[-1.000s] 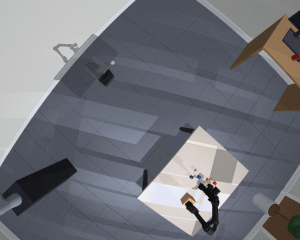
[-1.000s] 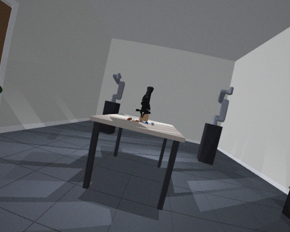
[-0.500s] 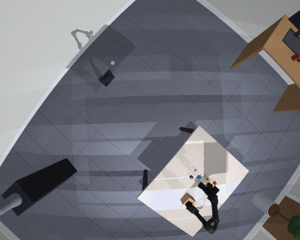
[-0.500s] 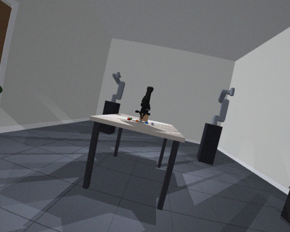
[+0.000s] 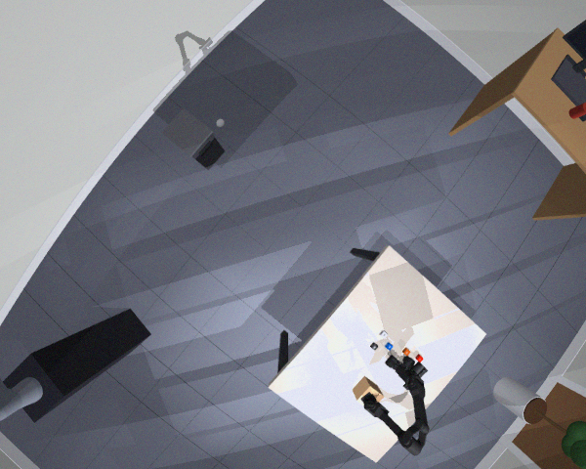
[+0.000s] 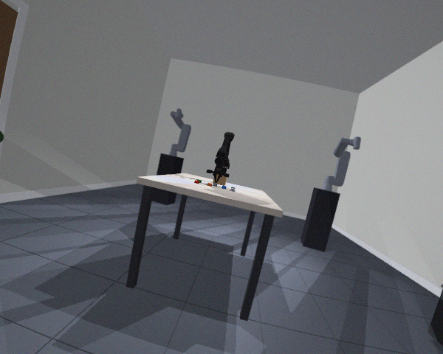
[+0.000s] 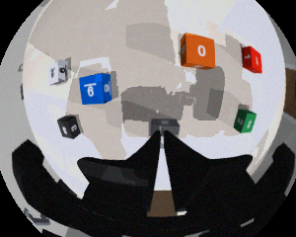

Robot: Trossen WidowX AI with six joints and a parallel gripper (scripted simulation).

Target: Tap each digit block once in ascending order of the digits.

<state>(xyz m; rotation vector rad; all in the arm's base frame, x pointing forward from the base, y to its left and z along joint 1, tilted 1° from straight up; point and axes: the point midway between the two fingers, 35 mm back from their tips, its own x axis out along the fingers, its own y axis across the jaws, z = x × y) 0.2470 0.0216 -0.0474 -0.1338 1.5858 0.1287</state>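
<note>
Now: the grey block 1 cm behind my gripper tip and 1 cm below it. Round my gripper tip: orange block (9 cm ahead, 2 cm to the right, 1 cm below); then blue block (4 cm ahead, 8 cm to the left, 1 cm below); then green block (4 cm ahead, 13 cm to the right, 1 cm below).
</note>
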